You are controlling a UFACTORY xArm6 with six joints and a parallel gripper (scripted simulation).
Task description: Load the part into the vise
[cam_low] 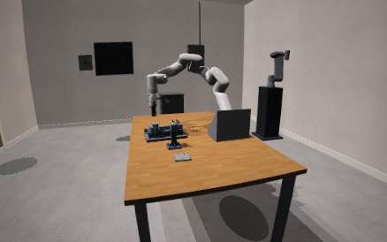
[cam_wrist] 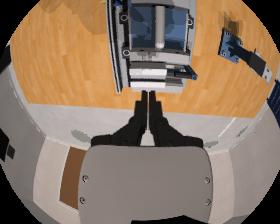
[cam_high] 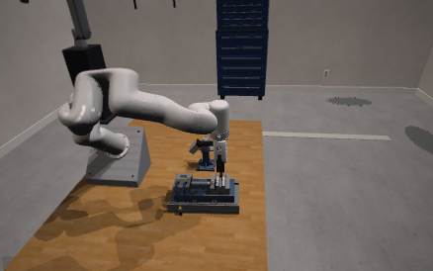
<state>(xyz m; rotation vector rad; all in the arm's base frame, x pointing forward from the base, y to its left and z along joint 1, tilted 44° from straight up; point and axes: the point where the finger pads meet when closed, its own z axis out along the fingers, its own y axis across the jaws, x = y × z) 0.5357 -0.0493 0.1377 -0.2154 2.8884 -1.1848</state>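
The part is 8 cm below my hand. The rest, counted from my hand: air cylinder 17 cm behind, 10 cm below; then air cylinder rod 9 cm behind, 1 cm to the left, 10 cm below.
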